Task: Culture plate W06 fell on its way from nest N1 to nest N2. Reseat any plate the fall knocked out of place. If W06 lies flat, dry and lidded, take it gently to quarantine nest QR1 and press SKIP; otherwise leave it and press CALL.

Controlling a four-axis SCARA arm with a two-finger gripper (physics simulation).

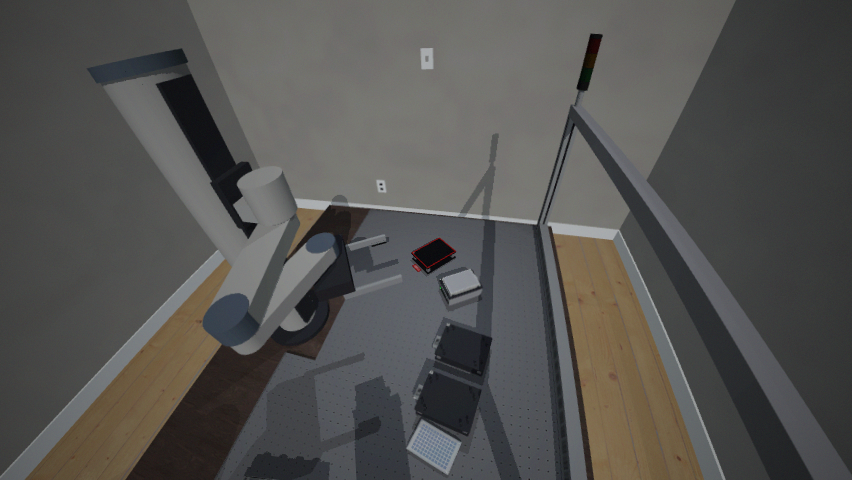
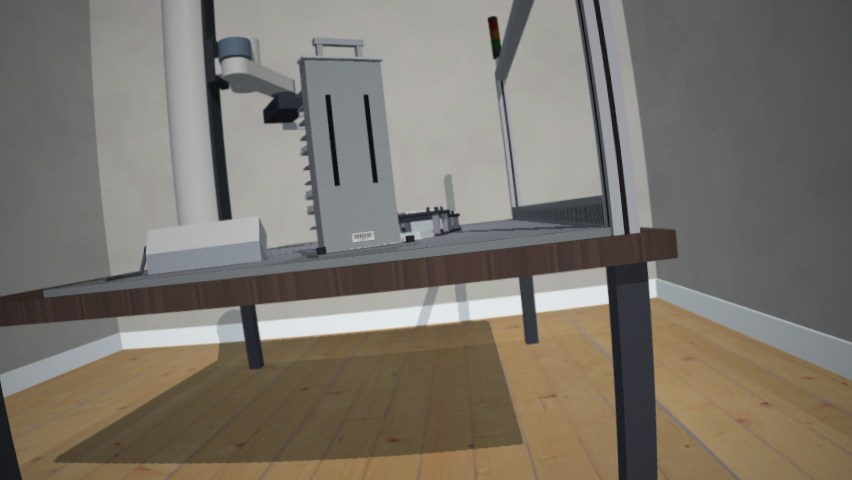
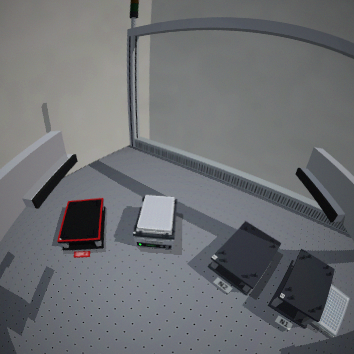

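Where they show: gripper, between the fingertips: [image 1: 392, 256] [image 3: 191, 148]; arm's base, origin of its link: [image 1: 299, 316].
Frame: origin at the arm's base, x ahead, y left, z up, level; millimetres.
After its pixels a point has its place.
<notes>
My gripper [image 1: 394, 258] @(x 435, y 58, z 376 mm) [image 3: 191, 148] @(x 435, y 58, z 376 mm) is open and empty, high above the table. Nest N1 [image 1: 448, 400] @(x 635, y -192, z 71 mm) [image 3: 307, 282] @(x 628, y -180, z 70 mm) and nest N2 [image 1: 463, 347] @(x 657, y -18, z 58 mm) [image 3: 247, 255] @(x 640, y -13, z 59 mm) are black and bear no plate. A white plate with a grid of wells [image 1: 434, 446] @(x 616, y -308, z 29 mm) [image 3: 336, 310] @(x 609, y -317, z 29 mm) lies on the table beside N1, on the side away from N2; it looks flat. Its label, lid and dryness cannot be made out. The red-rimmed quarantine nest QR1 [image 1: 433, 253] @(x 476, y 396, z 53 mm) [image 3: 81, 220] @(x 471, y 395, z 53 mm) bears no plate. The SKIP and CALL buttons cannot be made out.
A device with a green light [image 3: 154, 243] @(x 558, y 200, z 35 mm) carries a white plate [image 1: 460, 282] @(x 616, y 231, z 82 mm) [image 3: 156, 212] @(x 611, y 235, z 82 mm) between QR1 and N2. A tall grey rack tower [image 2: 351, 149] @(x 580, y -596, z 185 mm) stands near the table edge. A sloped grey box [image 2: 205, 244] @(x 278, y -562, z 56 mm), a frame post [image 2: 617, 119] @(x 991, y -725, z 166 mm) and a signal tower [image 1: 589, 62] @(x 981, y 687, z 771 mm) [image 2: 493, 36] @(x 978, y 689, z 769 mm) also show.
</notes>
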